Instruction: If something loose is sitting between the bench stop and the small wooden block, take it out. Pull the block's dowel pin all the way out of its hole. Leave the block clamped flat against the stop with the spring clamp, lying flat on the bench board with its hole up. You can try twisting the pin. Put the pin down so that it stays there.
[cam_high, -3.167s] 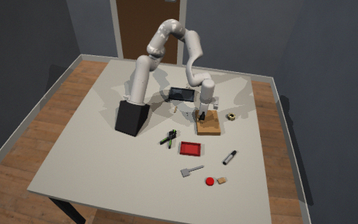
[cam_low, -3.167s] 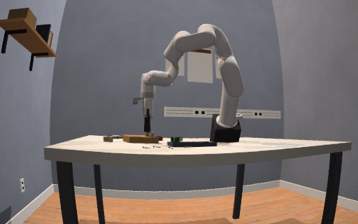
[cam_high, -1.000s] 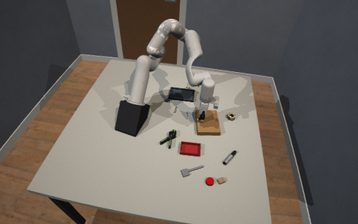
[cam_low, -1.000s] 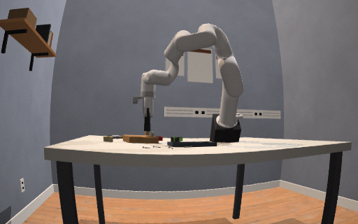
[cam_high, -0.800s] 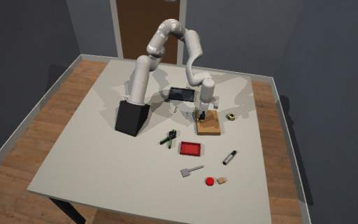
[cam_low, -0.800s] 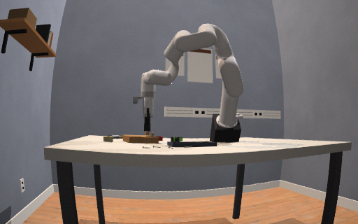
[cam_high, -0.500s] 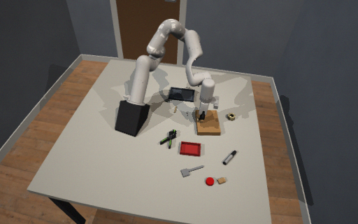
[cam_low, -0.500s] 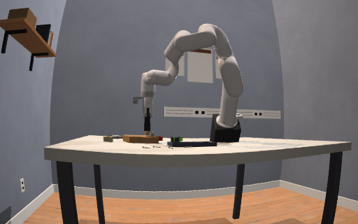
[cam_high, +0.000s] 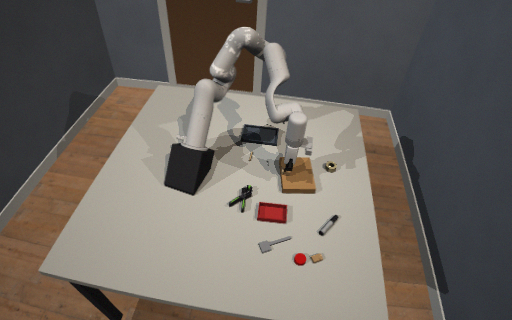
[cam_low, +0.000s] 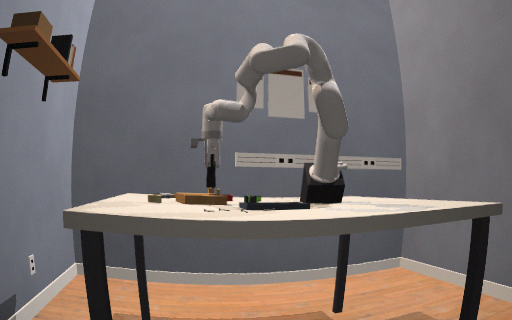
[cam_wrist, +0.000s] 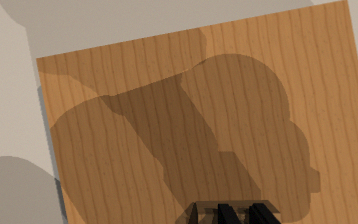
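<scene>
Now: hand 22 cm to the left of the red tray, 7 cm above it and 5 cm past it. From my hand the other things lie so: small wooden block (3 cm below); dowel pin (2 cm below); loose dowel (19 cm behind, 10 cm to the left, 7 cm below).
</scene>
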